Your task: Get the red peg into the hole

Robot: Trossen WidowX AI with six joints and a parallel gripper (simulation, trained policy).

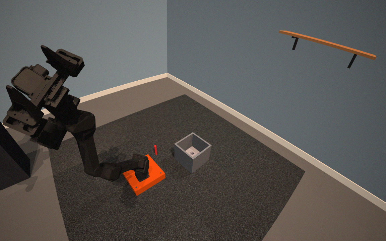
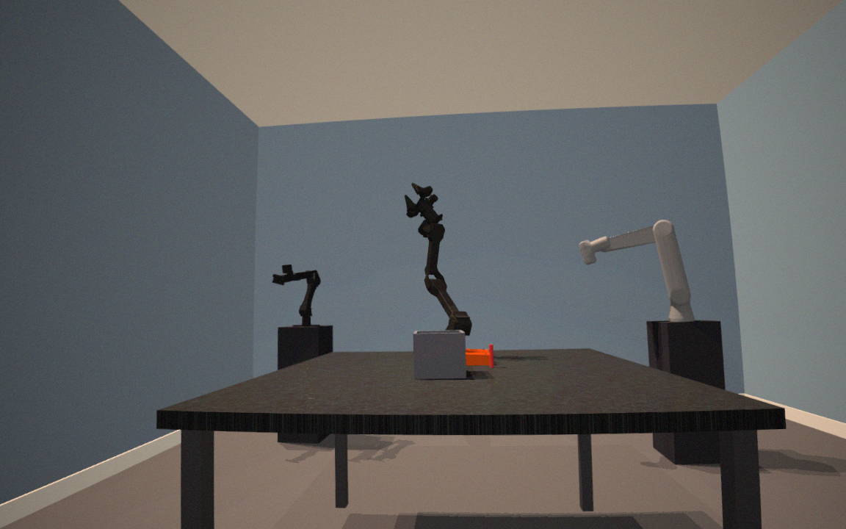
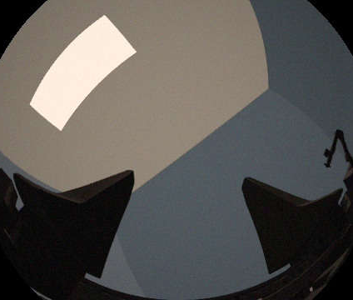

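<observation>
Right now the red peg is 73 cm below my gripper tip, 37 cm ahead of it and 35 cm to the left of it. Round my gripper tip: pale plate 73 cm below, 53 cm ahead, 17 cm to the left.
</observation>
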